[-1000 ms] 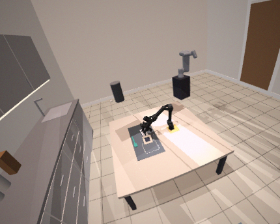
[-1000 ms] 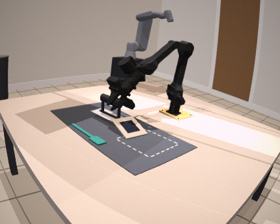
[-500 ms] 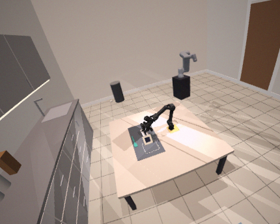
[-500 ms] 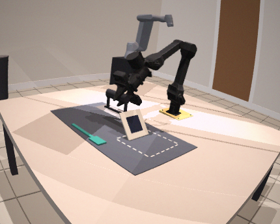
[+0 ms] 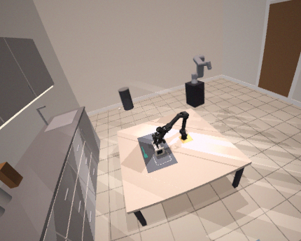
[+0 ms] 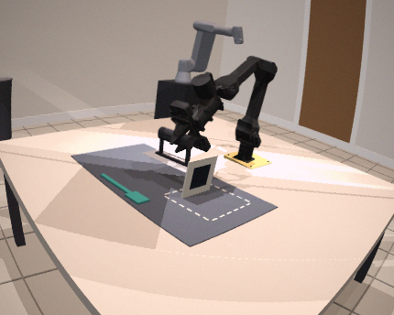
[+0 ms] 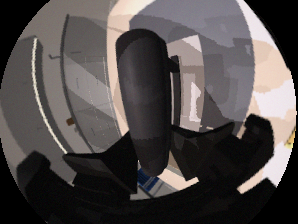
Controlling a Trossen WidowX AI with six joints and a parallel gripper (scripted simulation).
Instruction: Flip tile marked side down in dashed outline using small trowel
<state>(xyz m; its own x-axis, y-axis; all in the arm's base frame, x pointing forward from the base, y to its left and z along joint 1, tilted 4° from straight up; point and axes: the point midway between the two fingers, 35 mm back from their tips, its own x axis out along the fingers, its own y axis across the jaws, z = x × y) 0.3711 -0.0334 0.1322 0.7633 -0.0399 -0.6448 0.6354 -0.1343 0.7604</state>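
My gripper tip is 10 mm past the tile, 100 mm to the right of it and 60 mm above it. Round my gripper tip: dark grey mat 10 mm behind, 50 mm to the right, 130 mm below; then flat green tool 130 mm ahead, 50 mm to the right, 110 mm below.
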